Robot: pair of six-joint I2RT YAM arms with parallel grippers.
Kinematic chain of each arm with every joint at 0, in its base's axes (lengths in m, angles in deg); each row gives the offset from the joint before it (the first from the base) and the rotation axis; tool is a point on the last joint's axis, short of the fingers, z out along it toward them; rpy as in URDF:
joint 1: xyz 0 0 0.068 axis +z
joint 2: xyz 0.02 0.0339 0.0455 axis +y
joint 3: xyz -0.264 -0.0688 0 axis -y
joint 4: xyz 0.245 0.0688 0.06 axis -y
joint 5: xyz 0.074 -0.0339 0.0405 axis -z
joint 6: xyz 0.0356 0 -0.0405 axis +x
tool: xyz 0 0 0 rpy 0 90 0
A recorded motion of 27 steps. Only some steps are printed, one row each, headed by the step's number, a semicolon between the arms.
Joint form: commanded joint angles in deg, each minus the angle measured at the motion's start. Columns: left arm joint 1, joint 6, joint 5, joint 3, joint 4, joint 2; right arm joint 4, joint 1, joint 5, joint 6, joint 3, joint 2.
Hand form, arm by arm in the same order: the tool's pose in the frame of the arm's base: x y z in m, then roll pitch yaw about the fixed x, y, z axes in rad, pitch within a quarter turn. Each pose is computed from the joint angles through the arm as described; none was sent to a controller.
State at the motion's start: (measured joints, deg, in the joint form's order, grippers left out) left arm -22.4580 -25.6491 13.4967 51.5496 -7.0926 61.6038; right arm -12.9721 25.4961 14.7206 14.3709 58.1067 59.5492
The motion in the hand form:
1: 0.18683 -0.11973 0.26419 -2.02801 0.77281 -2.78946; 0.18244 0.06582 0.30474 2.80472 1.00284 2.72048
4: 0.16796 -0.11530 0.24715 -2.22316 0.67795 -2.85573; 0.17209 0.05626 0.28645 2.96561 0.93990 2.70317
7: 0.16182 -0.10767 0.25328 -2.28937 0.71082 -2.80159; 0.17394 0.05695 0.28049 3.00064 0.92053 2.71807
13: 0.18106 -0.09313 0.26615 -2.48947 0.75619 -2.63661; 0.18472 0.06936 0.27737 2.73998 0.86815 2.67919
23: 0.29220 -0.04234 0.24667 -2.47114 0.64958 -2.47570; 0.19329 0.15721 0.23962 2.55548 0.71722 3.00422
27: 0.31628 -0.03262 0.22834 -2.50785 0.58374 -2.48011; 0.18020 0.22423 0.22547 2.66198 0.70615 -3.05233
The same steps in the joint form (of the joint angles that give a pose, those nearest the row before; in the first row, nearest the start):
1: -7.01 -9.91 6.75 -16.85 8.09 -6.22; -16.26 -1.79 6.86 11.02 -10.56 -8.15
4: -9.58 -11.26 0.54 -18.20 -3.43 -9.61; -23.61 -1.96 14.04 15.97 -12.48 -9.01
7: -9.83 -11.24 -6.12 -17.25 -8.16 -12.36; -24.11 -1.90 14.63 16.63 -12.93 -8.01
13: -6.10 -12.60 -21.18 -10.90 -15.85 -8.20; -16.28 -1.94 1.98 16.77 -14.30 -6.61
23: 14.86 -9.31 -8.10 -0.43 -5.07 16.16; -1.25 13.84 -13.23 19.22 -15.94 7.30
27: 17.41 -9.34 -5.98 2.52 -4.79 23.28; 0.60 26.46 -8.74 19.55 -10.37 18.55

